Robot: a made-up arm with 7 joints.
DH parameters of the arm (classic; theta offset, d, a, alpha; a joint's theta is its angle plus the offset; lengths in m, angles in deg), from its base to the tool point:
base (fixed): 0 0.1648 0 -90
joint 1: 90 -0.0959 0.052 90
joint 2: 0 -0.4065 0.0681 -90
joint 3: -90 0.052 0.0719 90
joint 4: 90 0.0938 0.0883 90
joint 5: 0 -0.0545 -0.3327 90
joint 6: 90 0.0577 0.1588 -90
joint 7: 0 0.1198 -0.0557 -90
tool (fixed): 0 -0.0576 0 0
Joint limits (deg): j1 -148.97..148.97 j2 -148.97..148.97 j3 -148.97..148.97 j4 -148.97..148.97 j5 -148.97..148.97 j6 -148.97..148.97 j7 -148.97..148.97
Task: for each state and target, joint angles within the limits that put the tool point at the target. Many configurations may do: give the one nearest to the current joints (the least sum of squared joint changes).
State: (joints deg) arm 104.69 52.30 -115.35 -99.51 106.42 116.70 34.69
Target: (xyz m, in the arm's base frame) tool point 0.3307 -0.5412 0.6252
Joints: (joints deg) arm 102.62 68.48 -121.04 -111.82 122.22 109.30 38.98
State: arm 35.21 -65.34 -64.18 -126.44 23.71 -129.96 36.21
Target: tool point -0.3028 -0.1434 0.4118
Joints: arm 62.88 -71.55 -61.15 -121.28 2.39 -113.10 28.07
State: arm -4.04 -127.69 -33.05 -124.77 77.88 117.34 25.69
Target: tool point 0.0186 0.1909 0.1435
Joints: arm -5.04 -118.37 -59.01 -145.99 118.66 112.95 30.13
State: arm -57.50 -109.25 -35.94 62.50 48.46 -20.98 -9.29
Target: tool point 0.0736 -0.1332 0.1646
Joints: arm -87.87 -107.35 -33.83 77.92 23.40 4.10 0.97
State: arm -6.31 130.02 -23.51 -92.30 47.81 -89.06 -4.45
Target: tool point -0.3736 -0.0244 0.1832
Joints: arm -11.22 147.69 -21.50 -99.99 27.47 -100.16 -9.65
